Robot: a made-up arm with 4 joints.
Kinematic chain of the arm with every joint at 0, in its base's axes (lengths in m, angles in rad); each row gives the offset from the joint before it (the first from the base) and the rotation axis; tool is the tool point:
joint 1: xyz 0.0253 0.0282 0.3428 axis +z
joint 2: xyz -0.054 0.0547 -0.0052 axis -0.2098 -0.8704 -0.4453
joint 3: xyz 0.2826 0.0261 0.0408 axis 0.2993 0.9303 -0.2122
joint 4: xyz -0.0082 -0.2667 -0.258 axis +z
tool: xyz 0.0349 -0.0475 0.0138
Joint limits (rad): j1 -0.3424..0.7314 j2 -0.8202..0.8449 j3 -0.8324..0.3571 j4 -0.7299..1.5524
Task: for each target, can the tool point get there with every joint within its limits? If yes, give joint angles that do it. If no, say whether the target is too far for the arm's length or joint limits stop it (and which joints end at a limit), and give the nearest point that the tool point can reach.
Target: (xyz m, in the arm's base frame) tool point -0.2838 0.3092 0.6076
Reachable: no: joint limits stop it (at a limit: joint 1, joint 2, joint 3, joint 4) | nearest point 0.0038 -0.2784 0.2983 | short by 0.724 m
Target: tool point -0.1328 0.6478 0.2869
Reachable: no: joint limits stop it (at a limit: joint 1, joint 2, joint 3, joint 4) | nearest point 0.2450 0.2788 -0.0528 | short by 0.628 m
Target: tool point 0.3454 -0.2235 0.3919
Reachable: yes | joints 0.3904 0.7121 -0.1089 -0.2460
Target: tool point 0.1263 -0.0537 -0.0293
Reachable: yes | joints 0.1136 -0.6305 0.2415 0.5218
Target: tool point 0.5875 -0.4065 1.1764
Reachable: no: too far | nearest point 0.3387 -0.2141 0.6788 | short by 0.589 m
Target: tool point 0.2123 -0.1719 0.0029
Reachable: yes | joints -0.2545 -0.4318 -0.0759 0.1635
